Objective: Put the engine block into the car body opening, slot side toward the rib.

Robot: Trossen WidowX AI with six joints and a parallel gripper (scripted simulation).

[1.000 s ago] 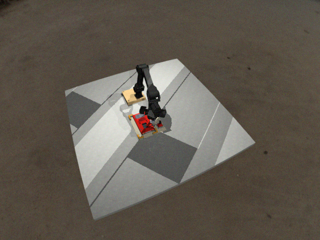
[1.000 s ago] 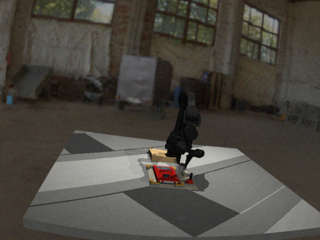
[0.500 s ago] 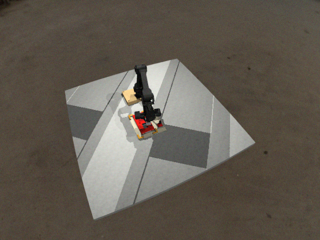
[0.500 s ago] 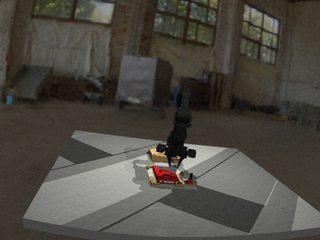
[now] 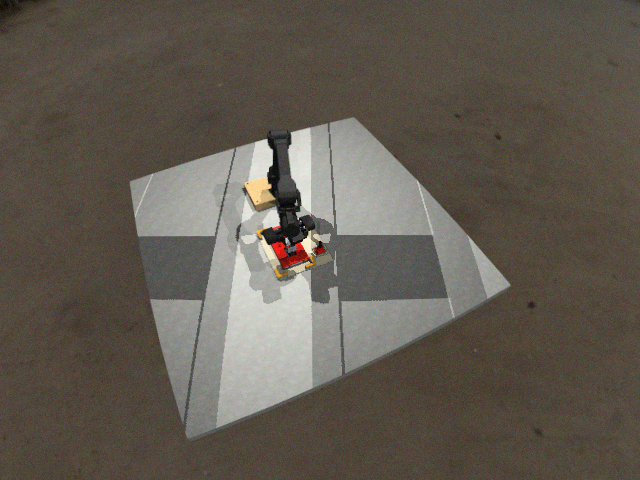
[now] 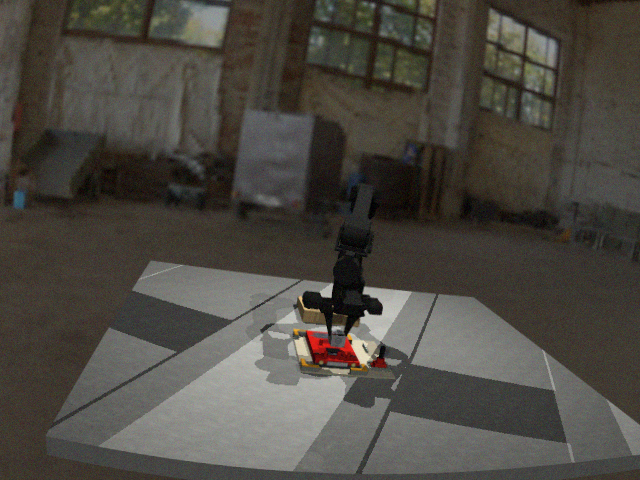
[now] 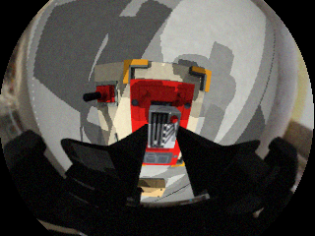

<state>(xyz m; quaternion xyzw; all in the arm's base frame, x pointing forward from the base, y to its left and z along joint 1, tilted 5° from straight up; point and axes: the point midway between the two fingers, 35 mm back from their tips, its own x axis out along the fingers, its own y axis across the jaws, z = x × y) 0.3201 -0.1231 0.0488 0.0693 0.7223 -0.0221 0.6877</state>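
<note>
My gripper tip is now 1 cm above the engine block.
</note>
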